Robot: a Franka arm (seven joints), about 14 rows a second.
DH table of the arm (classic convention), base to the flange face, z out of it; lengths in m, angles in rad. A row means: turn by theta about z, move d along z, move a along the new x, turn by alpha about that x. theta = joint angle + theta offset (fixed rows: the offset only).
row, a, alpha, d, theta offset
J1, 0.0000, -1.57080, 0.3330, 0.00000
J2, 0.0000, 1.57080, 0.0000, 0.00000
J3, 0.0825, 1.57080, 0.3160, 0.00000
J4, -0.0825, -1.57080, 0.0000, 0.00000
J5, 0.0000, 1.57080, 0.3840, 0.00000
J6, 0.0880, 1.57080, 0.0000, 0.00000
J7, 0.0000, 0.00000, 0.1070, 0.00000
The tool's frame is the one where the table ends.
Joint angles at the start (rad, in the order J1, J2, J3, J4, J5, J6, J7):
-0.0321 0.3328 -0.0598 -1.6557 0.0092 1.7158 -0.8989
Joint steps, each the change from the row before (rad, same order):
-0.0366 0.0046 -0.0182 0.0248 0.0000 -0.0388 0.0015
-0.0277 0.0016 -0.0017 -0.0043 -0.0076 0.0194 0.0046
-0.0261 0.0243 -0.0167 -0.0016 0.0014 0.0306 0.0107
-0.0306 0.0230 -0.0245 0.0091 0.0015 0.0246 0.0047
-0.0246 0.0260 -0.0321 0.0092 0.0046 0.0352 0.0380
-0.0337 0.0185 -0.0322 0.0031 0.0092 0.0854 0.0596
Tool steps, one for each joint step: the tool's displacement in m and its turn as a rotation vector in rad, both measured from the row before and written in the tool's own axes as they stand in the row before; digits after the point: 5 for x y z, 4 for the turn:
-0.02682 0.01905 -0.00552 0.0204 -0.0048 0.0546
-0.01349 0.01347 0.00158 -0.0101 0.0081 0.0320
-0.01441 0.02239 0.01271 0.0000 0.0065 0.0526
-0.02025 0.02682 0.00773 -0.0048 0.0096 0.0586
-0.01942 0.02825 0.00869 -0.0118 0.0134 0.0941
-0.02125 0.03514 0.00309 -0.0458 0.0517 0.1259

